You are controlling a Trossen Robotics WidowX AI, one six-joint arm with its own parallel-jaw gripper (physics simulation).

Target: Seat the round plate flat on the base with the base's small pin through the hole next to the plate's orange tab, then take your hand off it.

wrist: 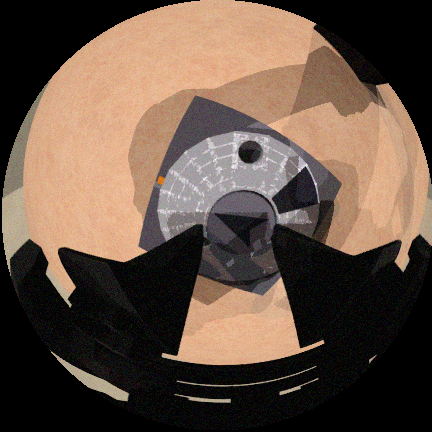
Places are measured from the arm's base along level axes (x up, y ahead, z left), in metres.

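Pixels of known places: gripper, fingertip midpoint: [237, 230].
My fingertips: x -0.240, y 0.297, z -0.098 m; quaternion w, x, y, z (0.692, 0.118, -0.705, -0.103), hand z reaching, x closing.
Note:
For each thing: its top centre in the pictures, then the offset to it from my fingertips. "spot": a spot on its surface instead. Level surfaces: height alone.
- round grey plate, top centre: [245, 235] dx +0.015, dy -0.006, dz +0.001 m
- dark square base, surface spot: [200, 117] spot: dx -0.010, dy -0.061, dz -0.043 m
- small orange mark, surface spot: [161, 180] spot: dx -0.009, dy -0.015, dz -0.056 m
- light wood-coloured table top, surface height: dx -0.034 m
The round grey plate [192, 187] lies over the dark square base [200, 117]. A dark hole shows near its upper rim, and another is partly covered beside the left fingertip. The plate's orange tab does not show; the left finger covers part of the plate's lower left rim. A small orange mark [161, 180] shows at the base's left edge. My gripper [237, 230] is shut on the plate's round central hub, with a fingertip at each side. I cannot see the small pin, nor tell whether the plate lies fully flat.
The light wood-coloured table top [100, 100] surrounds the base. Shadows fall over the base and the table around it. A black part [352, 57] shows at the upper right edge of the view.

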